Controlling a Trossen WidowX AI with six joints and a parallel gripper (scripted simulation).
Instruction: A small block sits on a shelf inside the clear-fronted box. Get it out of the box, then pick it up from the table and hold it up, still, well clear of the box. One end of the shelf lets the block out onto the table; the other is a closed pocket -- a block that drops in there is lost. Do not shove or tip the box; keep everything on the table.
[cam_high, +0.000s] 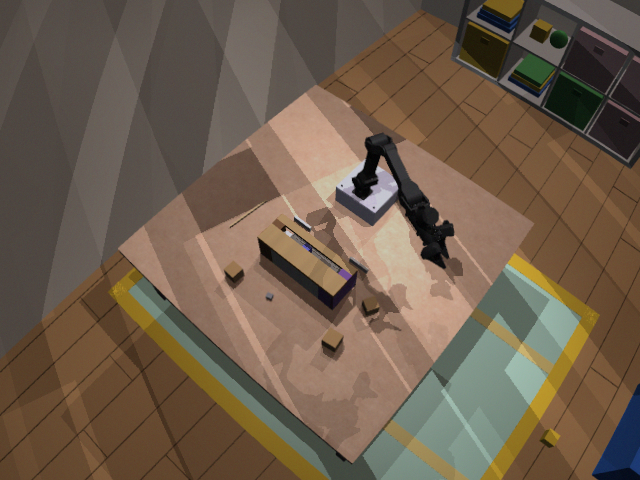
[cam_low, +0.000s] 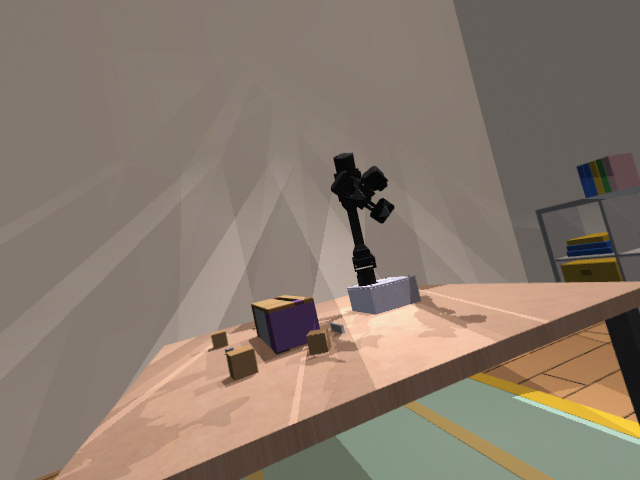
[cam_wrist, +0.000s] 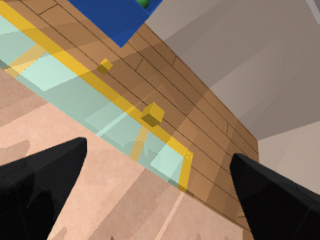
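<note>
The blue block lies 19 cm ahead of my gripper tip, 48 cm to the right of it and 24 cm below it. The rest, counted from my gripper tip: thin stick: 20 cm ahead, 82 cm to the right, 33 cm below; then grey piece: 40 cm ahead, 47 cm to the right, 32 cm below; then tan-topped box: 18 cm ahead, 46 cm to the right, 27 cm below.
</note>
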